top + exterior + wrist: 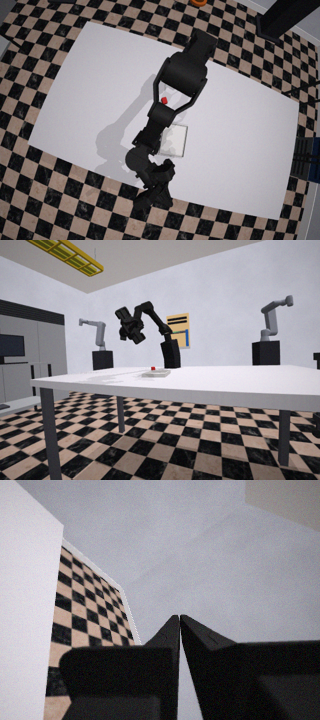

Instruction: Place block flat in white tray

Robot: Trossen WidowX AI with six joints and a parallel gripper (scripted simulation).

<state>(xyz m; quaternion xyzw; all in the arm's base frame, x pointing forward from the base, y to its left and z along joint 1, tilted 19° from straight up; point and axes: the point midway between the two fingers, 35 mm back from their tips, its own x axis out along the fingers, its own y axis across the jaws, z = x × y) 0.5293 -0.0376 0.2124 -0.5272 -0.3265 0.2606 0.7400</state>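
Right now my hand is 380 mm past the red block, 30 mm to the left of it and 260 mm above it. Round my hand: white tray 180 mm behind, 50 mm to the left, 270 mm below.
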